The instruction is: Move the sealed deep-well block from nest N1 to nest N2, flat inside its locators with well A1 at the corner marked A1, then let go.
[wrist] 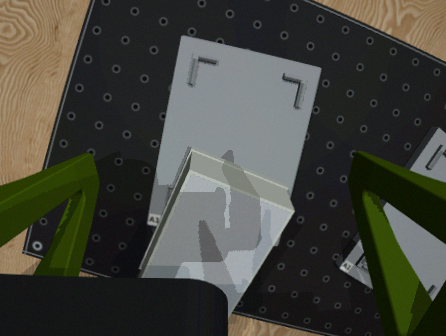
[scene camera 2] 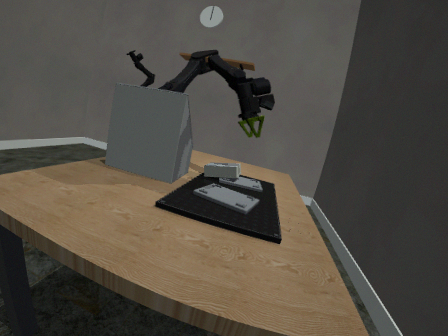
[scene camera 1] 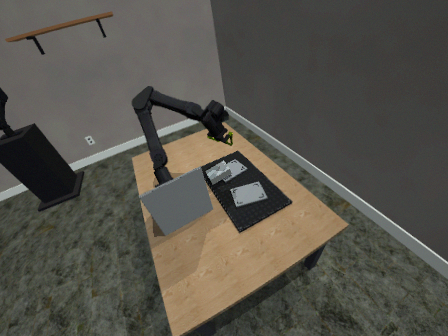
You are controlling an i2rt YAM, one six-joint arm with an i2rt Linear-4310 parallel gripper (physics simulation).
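Places are measured from the arm's base along level axes (x back, y right, z up), in metres.
Where they show: gripper, fingertip midpoint: (wrist: 223, 167) (scene camera 2: 254, 137) (scene camera 1: 225, 142); arm's base at its link origin: (scene camera 2: 152, 113) (scene camera 1: 167, 184).
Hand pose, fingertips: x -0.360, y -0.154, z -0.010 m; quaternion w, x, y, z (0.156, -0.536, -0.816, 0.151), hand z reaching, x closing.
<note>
Things, the pixels of their top centre, and the offset from my fingertips. Level surfaces: height alone.
- pale sealed deep-well block at its top centre: (wrist: 211, 260) (scene camera 2: 224, 161) (scene camera 1: 217, 167) dz -0.114, dx +0.084, dy +0.036 m
- grey nest at its top centre: (wrist: 234, 148) (scene camera 2: 241, 179) (scene camera 1: 230, 168) dz -0.167, dx +0.007, dy +0.029 m
- black perforated board at its top centre: (wrist: 338, 191) (scene camera 2: 234, 190) (scene camera 1: 238, 182) dz -0.184, dx +0.010, dy +0.140 m
- wooden table at its surface level: dz -0.198 m
The pale sealed deep-well block (scene camera 1: 218, 172) (scene camera 2: 222, 171) (wrist: 225, 220) sits askew over one end of a grey nest (scene camera 1: 238, 168) (scene camera 2: 247, 184) (wrist: 240, 110), which I take as N1. It is turned against the nest's edges and overhangs its end; the nest's other end is bare, with two corner locators showing. Whether the block is tilted is unclear. The other nest (scene camera 1: 248, 194) (scene camera 2: 225, 197) (wrist: 412, 240) is empty. My gripper (scene camera 1: 221, 140) (scene camera 2: 254, 136) (wrist: 223, 167) is open and empty, well above the board. The wrist housing hides the block's near end in the wrist view.
Both nests lie on a black perforated board (scene camera 1: 240, 220) (scene camera 2: 220, 217) (wrist: 115, 90) on a wooden table (scene camera 1: 240, 260) (scene camera 2: 200, 255). A tall grey wedge-shaped box (scene camera 1: 180, 202) (scene camera 2: 145, 132) stands beside the board, near the arm's base.
</note>
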